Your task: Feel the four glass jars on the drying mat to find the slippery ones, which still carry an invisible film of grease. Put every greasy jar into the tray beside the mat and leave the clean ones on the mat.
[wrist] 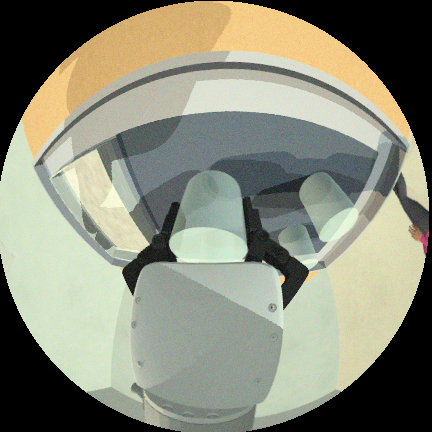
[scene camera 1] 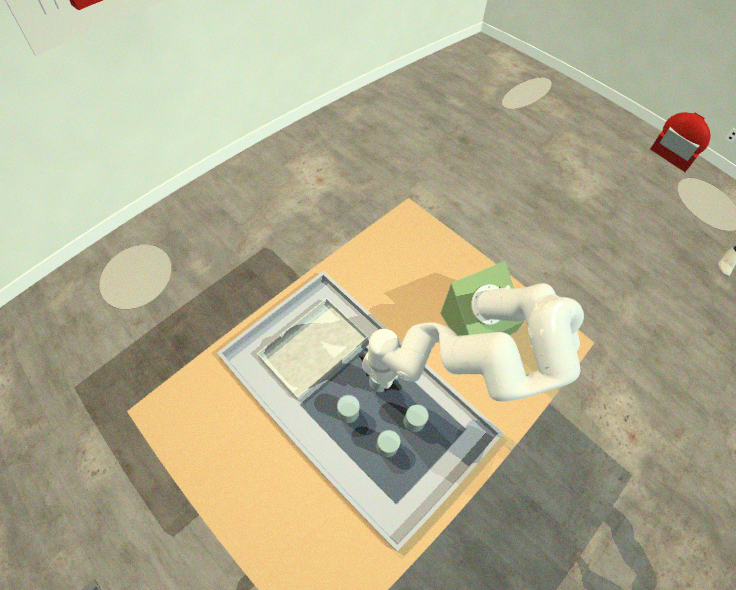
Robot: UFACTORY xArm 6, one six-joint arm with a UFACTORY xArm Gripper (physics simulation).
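Seen in the pictures: gripper, fingertip midpoint: [wrist: 211, 208] [scene camera 1: 379, 380]; arm's base at its link origin: [scene camera 1: 488, 304].
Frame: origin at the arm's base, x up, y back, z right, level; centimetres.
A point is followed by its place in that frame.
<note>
A clear greenish glass jar [wrist: 210, 215] {x -3.9, y -38.0, z 3.1 cm} stands upright between the fingers of my gripper [scene camera 1: 380, 388] {x -8.1, y -41.4, z 3.2 cm} [wrist: 211, 208] {x -8.1, y -41.4, z 3.2 cm}. The fingers lie close along both its sides, and my gripper looks shut on it. Its base appears to rest on the dark drying mat [scene camera 1: 396, 488] {x -13.0, y -56.6, z -24.9 cm} [wrist: 300, 132] {x -13.0, y -32.6, z -6.4 cm}. In the scene view this jar is mostly hidden under the wrist. Three other jars stand upright on the mat: one [scene camera 1: 348, 408] {x -5.6, y -54.6, z 0.9 cm} nearer the tray, one [scene camera 1: 416, 417] {x -5.6, y -40.5, z -13.0 cm} on the robot's side and one [scene camera 1: 388, 442] {x -5.6, y -51.5, z -13.8 cm} farther off. The pale tray [scene camera 1: 301, 362] {x -13.1, y -56.5, z 24.0 cm} [wrist: 95, 185] {x -13.1, y -42.1, z 24.8 cm} lies beside the mat and holds no jar.
A low grey raised border [scene camera 1: 276, 405] {x -13.3, y -70.7, z 16.5 cm} [wrist: 225, 95] {x -13.3, y -30.3, z 2.6 cm} surrounds mat and tray on the orange table [scene camera 1: 196, 442] {x -13.5, y -97.4, z 20.7 cm}. The arm [scene camera 1: 497, 362] {x 41.2, y -34.2, z -20.5 cm} reaches over the border from its green base [scene camera 1: 454, 313] {x -3.9, y -9.2, z 5.4 cm}. Part of a person [wrist: 419, 205] shows at the wrist view's right edge.
</note>
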